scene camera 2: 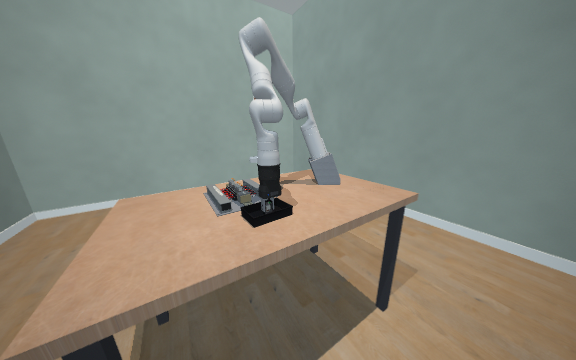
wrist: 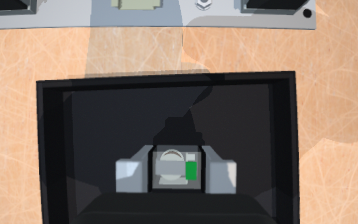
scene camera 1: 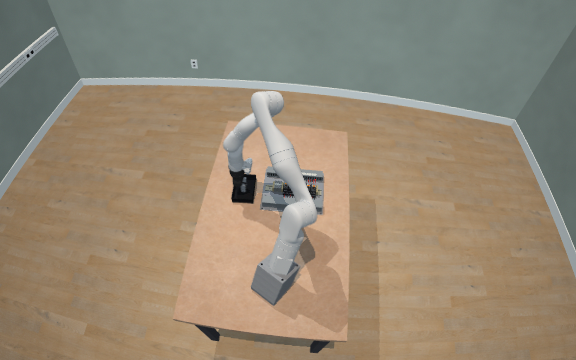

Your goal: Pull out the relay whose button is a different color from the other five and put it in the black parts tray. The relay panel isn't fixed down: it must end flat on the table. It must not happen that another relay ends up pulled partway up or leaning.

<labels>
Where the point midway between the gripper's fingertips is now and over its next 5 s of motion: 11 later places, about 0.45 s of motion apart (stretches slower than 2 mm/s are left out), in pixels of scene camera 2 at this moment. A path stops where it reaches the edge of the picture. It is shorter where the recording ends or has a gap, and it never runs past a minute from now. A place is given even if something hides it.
My gripper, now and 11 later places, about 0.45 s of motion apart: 268, 209; 266, 210; 266, 210; 266, 209; 266, 208; 266, 206; 266, 205; 266, 204; 266, 203; 266, 202; 266, 198; 265, 185
</labels>
